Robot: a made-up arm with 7 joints. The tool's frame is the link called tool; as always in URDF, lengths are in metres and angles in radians. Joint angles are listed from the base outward.
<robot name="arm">
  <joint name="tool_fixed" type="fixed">
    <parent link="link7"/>
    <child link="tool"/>
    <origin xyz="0 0 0" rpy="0 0 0"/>
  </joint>
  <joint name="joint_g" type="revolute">
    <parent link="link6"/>
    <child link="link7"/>
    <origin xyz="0 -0.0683 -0.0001" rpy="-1.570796 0 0"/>
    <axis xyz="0 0 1"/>
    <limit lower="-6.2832" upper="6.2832"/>
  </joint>
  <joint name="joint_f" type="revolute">
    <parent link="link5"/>
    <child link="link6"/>
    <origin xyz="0 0.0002 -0.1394" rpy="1.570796 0 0"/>
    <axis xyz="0 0 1"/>
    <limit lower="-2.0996" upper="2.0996"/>
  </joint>
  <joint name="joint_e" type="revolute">
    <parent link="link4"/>
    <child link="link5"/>
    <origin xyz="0 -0.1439 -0.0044" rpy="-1.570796 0 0"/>
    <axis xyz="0 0 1"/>
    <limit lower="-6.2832" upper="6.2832"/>
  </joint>
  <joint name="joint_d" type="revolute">
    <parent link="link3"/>
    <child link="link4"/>
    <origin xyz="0 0.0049 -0.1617" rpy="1.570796 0 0"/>
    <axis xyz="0 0 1"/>
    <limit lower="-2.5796" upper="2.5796"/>
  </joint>
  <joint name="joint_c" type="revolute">
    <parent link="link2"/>
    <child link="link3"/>
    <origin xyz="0 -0.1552 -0.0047" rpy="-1.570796 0 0"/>
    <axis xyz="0 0 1"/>
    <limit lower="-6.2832" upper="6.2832"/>
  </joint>
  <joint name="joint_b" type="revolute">
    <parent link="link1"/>
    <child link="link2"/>
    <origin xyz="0 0.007 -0.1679" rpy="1.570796 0 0"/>
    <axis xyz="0 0 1"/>
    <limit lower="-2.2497" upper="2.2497"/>
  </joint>
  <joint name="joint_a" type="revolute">
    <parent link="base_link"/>
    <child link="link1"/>
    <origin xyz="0 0 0.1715" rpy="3.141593 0 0"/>
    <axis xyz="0 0 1"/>
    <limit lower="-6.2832" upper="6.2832"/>
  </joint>
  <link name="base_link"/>
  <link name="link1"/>
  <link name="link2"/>
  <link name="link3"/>
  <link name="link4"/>
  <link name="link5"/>
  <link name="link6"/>
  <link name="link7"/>
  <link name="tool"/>
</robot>
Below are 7 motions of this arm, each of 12 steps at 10 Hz.
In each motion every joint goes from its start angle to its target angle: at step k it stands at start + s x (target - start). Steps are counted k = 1, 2, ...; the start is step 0. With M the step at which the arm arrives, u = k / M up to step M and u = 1 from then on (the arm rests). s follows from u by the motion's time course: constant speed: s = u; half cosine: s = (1 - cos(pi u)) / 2; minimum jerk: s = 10 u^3 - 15 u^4 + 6 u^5.
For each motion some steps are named. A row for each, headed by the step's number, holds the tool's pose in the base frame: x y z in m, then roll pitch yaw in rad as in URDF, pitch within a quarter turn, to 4 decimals.
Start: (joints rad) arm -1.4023 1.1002 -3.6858 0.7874 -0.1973 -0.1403 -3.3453
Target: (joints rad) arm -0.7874 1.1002 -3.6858 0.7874 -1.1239 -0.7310 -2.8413
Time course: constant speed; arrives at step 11
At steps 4, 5, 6, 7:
4: 0.2646 0.3437 0.7875 -2.5847 0.2458 2.2298
5: 0.2797 0.3304 0.7876 -2.6014 0.2747 2.2314
6: 0.2937 0.3159 0.7879 -2.6239 0.3040 2.2304
7: 0.3065 0.3004 0.7882 -2.6522 0.3338 2.2261

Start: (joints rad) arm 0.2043 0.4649 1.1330 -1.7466 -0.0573 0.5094 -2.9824
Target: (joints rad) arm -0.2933 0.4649 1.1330 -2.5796 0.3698 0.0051 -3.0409
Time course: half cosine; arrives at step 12
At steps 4, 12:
4: -0.0170 0.2857 0.5950 -2.2866 1.2667 2.7830
12: -0.1117 0.1272 0.3964 -0.1112 0.8561 -0.5478

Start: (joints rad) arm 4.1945 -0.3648 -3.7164 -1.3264 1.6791 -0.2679 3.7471
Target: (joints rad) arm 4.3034 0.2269 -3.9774 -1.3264 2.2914 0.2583 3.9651
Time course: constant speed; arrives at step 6
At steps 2, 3, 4, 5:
2: -0.2679 0.0807 0.7817 2.3046 -0.9308 0.4589
3: -0.2943 0.1053 0.7578 2.2441 -1.0792 0.5639
4: -0.3174 0.1282 0.7310 2.1162 -1.2132 0.7466
5: -0.3369 0.1494 0.7021 1.8423 -1.3209 1.0854

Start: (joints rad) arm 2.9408 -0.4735 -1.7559 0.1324 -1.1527 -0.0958 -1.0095
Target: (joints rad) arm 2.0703 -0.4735 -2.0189 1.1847 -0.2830 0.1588 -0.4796
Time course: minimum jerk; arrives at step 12
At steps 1, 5, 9, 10, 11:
1: 0.2987 0.0252 0.9344 -2.7776 0.2168 0.9830
5: 0.3517 0.0196 0.8800 -2.4746 0.3854 0.8999
9: 0.4109 0.1171 0.7075 -1.8545 1.0904 1.3075
10: 0.4088 0.1352 0.6817 -1.6822 1.1882 1.4917
11: 0.4069 0.1434 0.6700 -1.5772 1.2288 1.6044

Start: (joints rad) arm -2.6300 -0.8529 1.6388 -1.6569 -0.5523 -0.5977 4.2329
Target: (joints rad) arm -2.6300 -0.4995 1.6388 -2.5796 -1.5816 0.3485 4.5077
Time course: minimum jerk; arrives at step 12
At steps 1, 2, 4, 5, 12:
1: 0.0113 -0.3793 0.5016 0.9934 0.1087 2.2544
2: 0.0053 -0.3752 0.4986 0.9909 0.1440 2.2447
4: -0.0273 -0.3482 0.4800 0.9834 0.3377 2.1583
5: -0.0498 -0.3225 0.4637 0.9770 0.4722 2.0521
12: -0.0951 -0.1440 0.3722 0.8357 0.6824 1.1286

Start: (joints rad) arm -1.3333 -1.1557 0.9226 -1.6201 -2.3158 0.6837 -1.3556
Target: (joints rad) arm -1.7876 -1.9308 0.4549 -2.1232 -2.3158 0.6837 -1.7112
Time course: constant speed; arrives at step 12
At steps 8, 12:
8: -0.1698 -0.1507 0.0906 1.4498 0.1147 0.8345
12: -0.1191 -0.0529 0.0801 1.6685 -0.1295 0.8617

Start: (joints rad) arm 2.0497 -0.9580 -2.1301 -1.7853 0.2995 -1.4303 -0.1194
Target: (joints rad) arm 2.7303 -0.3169 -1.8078 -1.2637 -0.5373 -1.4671 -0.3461
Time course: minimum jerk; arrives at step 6
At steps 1, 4, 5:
1: -0.1822 0.1882 0.5649 0.6030 -0.3489 2.9488
4: -0.1274 0.2570 0.6730 0.8975 -0.1562 2.0275
5: -0.1151 0.2635 0.7006 0.9528 -0.1510 1.8433

